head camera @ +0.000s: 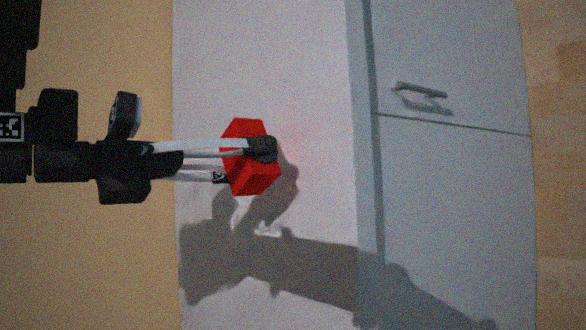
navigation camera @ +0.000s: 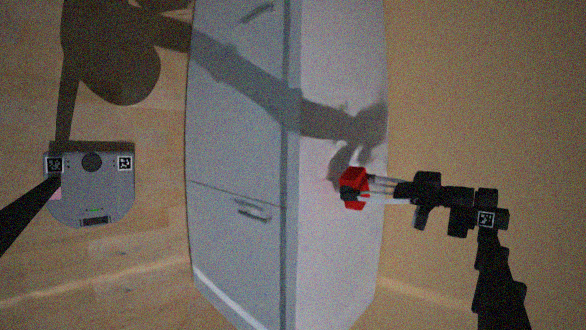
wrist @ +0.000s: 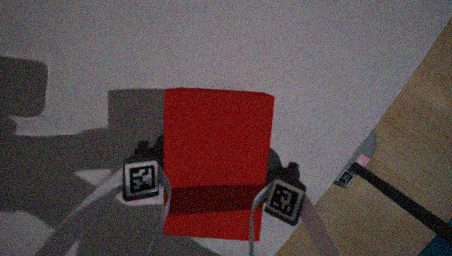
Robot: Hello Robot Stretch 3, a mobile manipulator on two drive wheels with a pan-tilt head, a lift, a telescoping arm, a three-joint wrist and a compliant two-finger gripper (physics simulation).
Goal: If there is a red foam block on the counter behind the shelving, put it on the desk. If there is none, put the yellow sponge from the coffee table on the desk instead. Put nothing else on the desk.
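Frame: origin at the robot's base, x ahead, y left, z up, level; centimetres.
Seen in the pictures: gripper, fingertip midpoint: (head camera: 263, 161) (navigation camera: 346, 184) (wrist: 218, 157); robot's base at its link origin: (navigation camera: 92, 161).
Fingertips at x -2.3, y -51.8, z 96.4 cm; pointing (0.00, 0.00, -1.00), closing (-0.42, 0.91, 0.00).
Offsets run from my fingertips to a thing's top centre. "spot": to the spot under its first point. Level surfaces: height alone.
The red foam block @[dx -0.6, dy -0.4, dz +4.7 cm] (head camera: 256, 176) (navigation camera: 354, 175) (wrist: 217, 135) is between the two fingertips of my gripper (head camera: 241, 162) (navigation camera: 359, 186) (wrist: 218, 157), which is shut on it, one fingertip on each side. The block hangs a little above the white counter top @[dz -5.4 cm] (head camera: 280, 65) (navigation camera: 340, 250) (wrist: 300, 50), and its shadow lies apart from it in the head and navigation views. The counter is close below the block. The desk, the coffee table and the yellow sponge do not show in these views.
The counter's grey-blue front @[spot: dx +7.6, dy +10.3, dz -33.6 cm] (head camera: 450, 200) (navigation camera: 235, 150) has bar handles @[spot: dx -10.4, dy +13.2, dz -20.8 cm] (head camera: 420, 90) (navigation camera: 252, 210). My base (navigation camera: 100, 187) stands on the wooden floor @[dz -96.4 cm] (navigation camera: 150, 270) on that side. A tan surface (head camera: 100, 260) (navigation camera: 450, 100) lies beyond the counter's other edge. The arm's shadow crosses the counter.
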